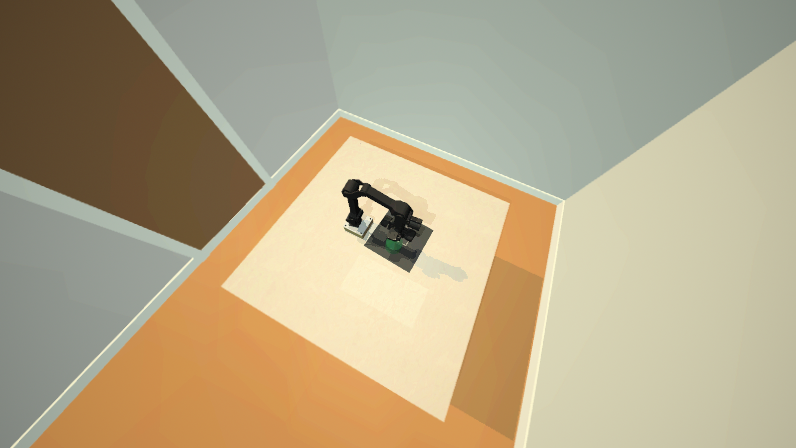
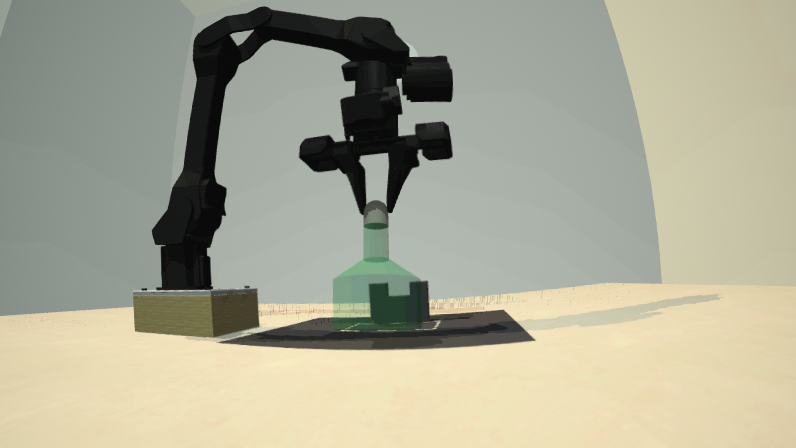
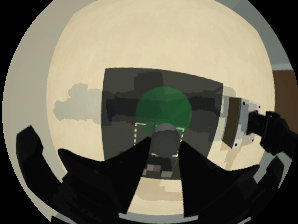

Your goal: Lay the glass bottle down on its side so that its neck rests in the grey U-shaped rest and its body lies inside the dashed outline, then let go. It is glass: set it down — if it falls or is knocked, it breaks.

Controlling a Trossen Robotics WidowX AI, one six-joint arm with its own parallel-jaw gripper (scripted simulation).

same spot on dark mat: point(image 3: 123, 87) = point(image 2: 469, 337)
